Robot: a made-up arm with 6 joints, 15 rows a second.
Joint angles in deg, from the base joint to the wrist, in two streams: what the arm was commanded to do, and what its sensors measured. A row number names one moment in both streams.
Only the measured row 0 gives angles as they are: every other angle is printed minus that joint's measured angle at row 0.
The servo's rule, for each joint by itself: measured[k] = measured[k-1] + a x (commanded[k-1-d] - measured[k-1]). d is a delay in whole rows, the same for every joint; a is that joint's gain. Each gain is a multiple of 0.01, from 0.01 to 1. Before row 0 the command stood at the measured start. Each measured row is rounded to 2 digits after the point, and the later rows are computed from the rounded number. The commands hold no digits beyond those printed.
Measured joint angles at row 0:
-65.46, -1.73, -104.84, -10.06, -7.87, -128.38
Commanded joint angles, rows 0 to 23:
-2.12, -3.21, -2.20, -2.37, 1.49, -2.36
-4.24, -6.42, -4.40, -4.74, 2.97, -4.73
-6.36, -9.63, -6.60, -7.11, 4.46, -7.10
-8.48, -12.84, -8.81, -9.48, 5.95, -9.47
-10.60, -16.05, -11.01, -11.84, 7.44, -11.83
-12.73, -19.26, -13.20, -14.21, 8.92, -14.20
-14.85, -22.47, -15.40, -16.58, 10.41, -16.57
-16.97, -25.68, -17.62, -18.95, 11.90, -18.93
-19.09, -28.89, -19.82, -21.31, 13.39, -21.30
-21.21, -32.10, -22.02, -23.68, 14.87, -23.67
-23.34, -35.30, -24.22, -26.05, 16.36, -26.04
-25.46, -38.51, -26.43, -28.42, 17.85, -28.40
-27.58, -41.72, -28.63, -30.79, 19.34, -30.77
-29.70, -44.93, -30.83, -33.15, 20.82, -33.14
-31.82, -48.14, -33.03, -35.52, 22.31, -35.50
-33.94, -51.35, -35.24, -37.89, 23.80, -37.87
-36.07, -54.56, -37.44, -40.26, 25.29, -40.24
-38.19, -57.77, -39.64, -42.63, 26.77, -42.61
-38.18, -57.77, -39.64, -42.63, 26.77, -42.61
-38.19, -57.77, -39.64, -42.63, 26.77, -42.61
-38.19, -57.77, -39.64, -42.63, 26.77, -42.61
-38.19, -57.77, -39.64, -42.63, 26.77, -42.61
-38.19, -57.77, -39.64, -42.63, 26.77, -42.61
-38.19, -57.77, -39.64, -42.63, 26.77, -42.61
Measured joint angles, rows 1 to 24:
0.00, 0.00, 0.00, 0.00, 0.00, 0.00
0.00, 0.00, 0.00, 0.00, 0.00, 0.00
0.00, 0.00, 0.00, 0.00, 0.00, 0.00
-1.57, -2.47, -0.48, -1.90, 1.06, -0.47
-3.55, -5.51, -1.34, -4.17, 2.42, -1.32
-5.63, -8.68, -2.50, -6.52, 3.87, -2.48
-7.74, -11.88, -3.89, -8.89, 5.35, -3.88
-9.86, -15.09, -5.46, -11.25, 6.83, -5.47
-11.98, -18.30, -7.16, -13.62, 8.31, -7.22
-14.10, -21.51, -8.97, -15.99, 9.80, -9.09
-16.22, -24.72, -10.87, -18.36, 11.29, -11.06
-18.34, -27.93, -12.84, -20.72, 12.78, -13.11
-20.46, -31.14, -14.86, -23.09, 14.26, -15.22
-22.59, -34.34, -16.92, -25.46, 15.75, -17.38
-24.71, -37.55, -19.01, -27.83, 17.24, -19.58
-26.83, -40.76, -21.13, -30.20, 18.73, -21.82
-28.95, -43.97, -23.26, -32.56, 20.21, -24.08
-31.07, -47.18, -25.41, -34.93, 21.70, -26.36
-33.19, -50.39, -27.57, -37.30, 23.19, -28.66
-35.32, -53.60, -29.74, -39.67, 24.68, -30.98
-37.44, -56.81, -31.92, -42.04, 26.16, -33.31
-37.99, -57.55, -33.62, -42.51, 26.59, -35.17
-38.14, -57.72, -34.94, -42.61, 26.72, -36.66
-38.18, -57.76, -35.97, -42.63, 26.76, -37.85
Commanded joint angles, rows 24 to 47:
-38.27, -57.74, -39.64, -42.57, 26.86, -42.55
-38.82, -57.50, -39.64, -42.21, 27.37, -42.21
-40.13, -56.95, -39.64, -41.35, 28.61, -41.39
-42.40, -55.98, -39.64, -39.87, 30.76, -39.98
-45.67, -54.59, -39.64, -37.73, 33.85, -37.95
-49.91, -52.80, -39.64, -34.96, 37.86, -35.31
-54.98, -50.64, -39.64, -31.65, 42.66, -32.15
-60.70, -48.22, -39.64, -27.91, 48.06, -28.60
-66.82, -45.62, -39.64, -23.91, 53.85, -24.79
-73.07, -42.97, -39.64, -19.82, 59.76, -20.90
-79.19, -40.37, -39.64, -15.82, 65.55, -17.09
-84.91, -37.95, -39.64, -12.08, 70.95, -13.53
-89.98, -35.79, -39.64, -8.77, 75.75, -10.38
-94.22, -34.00, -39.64, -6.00, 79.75, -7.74
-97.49, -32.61, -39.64, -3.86, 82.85, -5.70
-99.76, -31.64, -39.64, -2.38, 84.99, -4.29
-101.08, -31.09, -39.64, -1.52, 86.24, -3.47
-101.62, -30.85, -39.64, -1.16, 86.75, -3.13
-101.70, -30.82, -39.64, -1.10, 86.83, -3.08
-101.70, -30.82, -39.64, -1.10, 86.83, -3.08
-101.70, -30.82, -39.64, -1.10, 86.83, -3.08
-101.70, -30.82, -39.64, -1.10, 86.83, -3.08
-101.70, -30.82, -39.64, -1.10, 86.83, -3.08
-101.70, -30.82, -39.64, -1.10, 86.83, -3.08
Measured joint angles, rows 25 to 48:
-38.19, -57.77, -36.78, -42.63, 26.77, -38.80
-38.19, -57.77, -37.41, -42.63, 26.77, -39.56
-38.19, -57.77, -37.90, -42.63, 26.77, -40.17
-38.25, -57.75, -38.28, -42.58, 26.83, -40.65
-38.67, -57.56, -38.58, -42.28, 27.21, -40.96
-39.75, -57.09, -38.81, -41.54, 28.20, -41.05
-41.71, -56.24, -38.99, -40.20, 30.02, -40.84
-44.64, -54.97, -39.13, -38.22, 32.74, -40.26
-48.54, -53.30, -39.24, -35.61, 36.38, -39.27
-53.31, -51.25, -39.33, -32.44, 40.84, -37.85
-58.78, -48.92, -39.40, -28.82, 45.97, -36.00
-64.73, -46.38, -39.45, -24.89, 51.56, -33.76
-70.90, -43.75, -39.49, -20.83, 57.38, -31.19
-77.03, -41.15, -39.52, -16.82, 63.18, -28.37
-82.86, -38.69, -39.55, -13.03, 68.70, -25.40
-88.13, -36.46, -39.57, -9.62, 73.71, -22.40
-92.64, -34.57, -39.59, -6.72, 78.00, -19.47
-96.23, -33.06, -39.60, -4.43, 81.44, -16.72
-98.84, -31.97, -39.61, -2.79, 83.96, -14.23
-100.50, -31.29, -39.62, -1.77, 85.58, -12.08
-101.33, -30.95, -39.62, -1.28, 86.41, -10.29
-101.60, -30.85, -39.62, -1.14, 86.71, -8.85
-101.67, -30.83, -39.62, -1.11, 86.80, -7.70
-101.69, -30.82, -39.62, -1.10, 86.82, -6.78

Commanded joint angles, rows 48 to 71:
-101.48, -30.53, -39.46, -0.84, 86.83, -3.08
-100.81, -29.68, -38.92, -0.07, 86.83, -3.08
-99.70, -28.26, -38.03, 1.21, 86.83, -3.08
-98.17, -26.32, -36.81, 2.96, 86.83, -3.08
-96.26, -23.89, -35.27, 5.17, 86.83, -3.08
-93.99, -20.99, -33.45, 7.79, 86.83, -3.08
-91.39, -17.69, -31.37, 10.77, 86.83, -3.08
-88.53, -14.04, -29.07, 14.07, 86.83, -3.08
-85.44, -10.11, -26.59, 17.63, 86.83, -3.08
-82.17, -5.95, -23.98, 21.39, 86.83, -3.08
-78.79, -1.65, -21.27, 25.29, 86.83, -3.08
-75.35, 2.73, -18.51, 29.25, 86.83, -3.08
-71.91, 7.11, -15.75, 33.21, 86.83, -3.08
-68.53, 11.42, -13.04, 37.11, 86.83, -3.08
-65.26, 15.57, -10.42, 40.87, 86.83, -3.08
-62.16, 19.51, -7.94, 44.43, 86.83, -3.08
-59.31, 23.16, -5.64, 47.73, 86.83, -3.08
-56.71, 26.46, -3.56, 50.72, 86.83, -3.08
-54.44, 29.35, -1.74, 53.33, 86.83, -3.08
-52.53, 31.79, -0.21, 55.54, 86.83, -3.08
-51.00, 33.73, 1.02, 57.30, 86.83, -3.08
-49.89, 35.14, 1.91, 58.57, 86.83, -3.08
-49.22, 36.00, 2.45, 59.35, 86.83, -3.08
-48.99, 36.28, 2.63, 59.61, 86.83, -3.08
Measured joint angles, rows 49 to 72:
-101.70, -30.82, -39.62, -1.10, 86.83, -6.04
-101.70, -30.82, -39.62, -1.10, 86.83, -5.45
-101.70, -30.82, -39.62, -1.10, 86.83, -4.98
-101.54, -30.60, -39.58, -0.89, 86.83, -4.60
-101.00, -29.89, -39.43, -0.23, 86.83, -4.30
-100.04, -28.63, -39.12, 0.92, 86.83, -4.06
-98.66, -26.85, -38.61, 2.55, 86.83, -3.86
-96.88, -24.57, -37.88, 4.65, 86.83, -3.70
-94.74, -21.81, -36.91, 7.16, 86.83, -3.58
-92.26, -18.64, -35.69, 10.05, 86.83, -3.48
-89.50, -15.10, -34.23, 13.27, 86.83, -3.40
-86.50, -11.26, -32.55, 16.76, 86.83, -3.34
-83.30, -7.17, -30.66, 20.46, 86.83, -3.29
-79.96, -2.92, -28.59, 24.32, 86.83, -3.25
-76.55, 1.43, -26.37, 28.26, 86.83, -3.22
-73.12, 5.80, -24.03, 32.22, 86.83, -3.19
-69.72, 10.13, -21.61, 36.13, 86.83, -3.17
-66.42, 14.32, -19.15, 39.92, 86.83, -3.15
-63.27, 18.32, -16.68, 43.53, 86.83, -3.14
-60.34, 22.05, -14.25, 46.89, 86.83, -3.13
-57.65, 25.45, -11.90, 49.95, 86.83, -3.12
-55.27, 28.45, -9.66, 52.65, 86.83, -3.11
-53.24, 31.02, -7.58, 54.96, 86.83, -3.10
-51.58, 33.11, -5.69, 56.83, 86.83, -3.10

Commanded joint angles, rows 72 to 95:
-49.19, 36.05, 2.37, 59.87, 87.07, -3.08
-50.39, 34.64, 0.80, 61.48, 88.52, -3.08
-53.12, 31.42, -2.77, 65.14, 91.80, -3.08
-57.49, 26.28, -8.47, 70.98, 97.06, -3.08
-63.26, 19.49, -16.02, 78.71, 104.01, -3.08
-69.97, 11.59, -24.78, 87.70, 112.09, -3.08
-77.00, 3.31, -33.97, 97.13, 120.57, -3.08
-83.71, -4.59, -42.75, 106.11, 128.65, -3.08
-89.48, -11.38, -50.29, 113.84, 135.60, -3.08
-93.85, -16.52, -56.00, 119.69, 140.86, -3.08
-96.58, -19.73, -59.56, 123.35, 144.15, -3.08
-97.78, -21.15, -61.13, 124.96, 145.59, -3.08
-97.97, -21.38, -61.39, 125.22, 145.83, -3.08
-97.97, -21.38, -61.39, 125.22, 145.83, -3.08
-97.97, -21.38, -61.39, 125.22, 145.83, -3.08
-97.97, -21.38, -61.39, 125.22, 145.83, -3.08
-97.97, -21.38, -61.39, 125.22, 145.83, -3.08
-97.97, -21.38, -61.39, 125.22, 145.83, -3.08
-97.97, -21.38, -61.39, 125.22, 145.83, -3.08
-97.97, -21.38, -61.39, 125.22, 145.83, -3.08
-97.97, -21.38, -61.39, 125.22, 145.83, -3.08
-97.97, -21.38, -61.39, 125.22, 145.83, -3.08
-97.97, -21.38, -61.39, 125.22, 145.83, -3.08
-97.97, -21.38, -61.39, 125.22, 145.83, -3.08
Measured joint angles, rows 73 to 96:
-50.33, 34.67, -4.02, 58.22, 86.83, -3.10
-49.51, 35.69, -2.60, 59.12, 86.83, -3.10
-49.13, 36.14, -1.45, 59.51, 86.83, -3.10
-49.17, 36.07, -0.61, 59.80, 87.00, -3.10
-50.07, 34.97, -0.30, 61.14, 88.08, -3.10
-52.33, 32.24, -0.84, 64.34, 90.72, -3.10
-56.15, 27.65, -2.52, 69.65, 95.22, -3.10
-61.41, 21.37, -5.49, 76.90, 101.46, -3.10
-67.74, 13.84, -9.73, 85.54, 109.01, -3.10
-74.59, 5.73, -15.06, 94.81, 117.22, -3.10
-81.34, -2.22, -21.15, 103.85, 125.34, -3.10
-87.36, -9.27, -27.56, 111.84, 132.62, -3.10
-92.16, -14.85, -33.82, 118.12, 138.47, -3.10
-95.43, -18.61, -39.48, 122.30, 142.50, -3.10
-97.17, -20.57, -44.24, 124.43, 144.69, -3.10
-97.76, -21.19, -48.01, 125.06, 145.50, -3.10
-97.92, -21.34, -50.95, 125.19, 145.73, -3.10
-97.96, -21.37, -53.25, 125.21, 145.80, -3.10
-97.97, -21.38, -55.04, 125.22, 145.82, -3.10
-97.97, -21.38, -56.44, 125.22, 145.83, -3.10
-97.97, -21.38, -57.53, 125.22, 145.83, -3.10
-97.97, -21.38, -58.38, 125.22, 145.83, -3.10
-97.97, -21.38, -59.04, 125.22, 145.83, -3.10
-97.97, -21.38, -59.56, 125.22, 145.83, -3.10

